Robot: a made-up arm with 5 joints.
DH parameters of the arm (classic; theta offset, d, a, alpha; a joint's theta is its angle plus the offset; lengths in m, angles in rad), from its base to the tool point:
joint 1: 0 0.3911 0 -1.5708
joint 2: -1.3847 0 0.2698 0
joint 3: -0.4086 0 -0.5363 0
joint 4: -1.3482 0 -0.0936 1.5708
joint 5: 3.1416 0.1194 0 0
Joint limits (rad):
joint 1: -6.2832..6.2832
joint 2: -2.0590..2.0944
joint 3: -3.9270..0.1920
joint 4: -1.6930..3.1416
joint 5: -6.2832..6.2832
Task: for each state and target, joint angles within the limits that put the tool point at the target. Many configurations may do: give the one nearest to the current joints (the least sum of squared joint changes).
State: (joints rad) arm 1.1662 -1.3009 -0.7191 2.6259 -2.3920
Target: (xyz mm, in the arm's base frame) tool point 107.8 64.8 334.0
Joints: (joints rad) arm 0.5412 -1.1438 0.1775 3.1199 -2.3920
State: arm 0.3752 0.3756 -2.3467 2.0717 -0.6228
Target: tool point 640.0 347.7 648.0
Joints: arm 0.4977 0.5354 -2.2600 2.0439 -0.6228
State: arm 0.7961 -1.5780 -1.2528 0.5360 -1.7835
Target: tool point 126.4 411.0 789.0
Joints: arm 1.2724 -1.1018 -0.6442 0.6691 -1.7835
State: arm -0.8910 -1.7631 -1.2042 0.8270 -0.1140
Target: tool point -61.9 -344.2 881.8
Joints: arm -1.7487 -1.2072 -0.7777 0.8736 -0.1140
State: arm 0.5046 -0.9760 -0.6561 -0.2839 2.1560
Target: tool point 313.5 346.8 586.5
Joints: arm 0.8358 -0.9496 -0.2377 -0.3248 2.1560
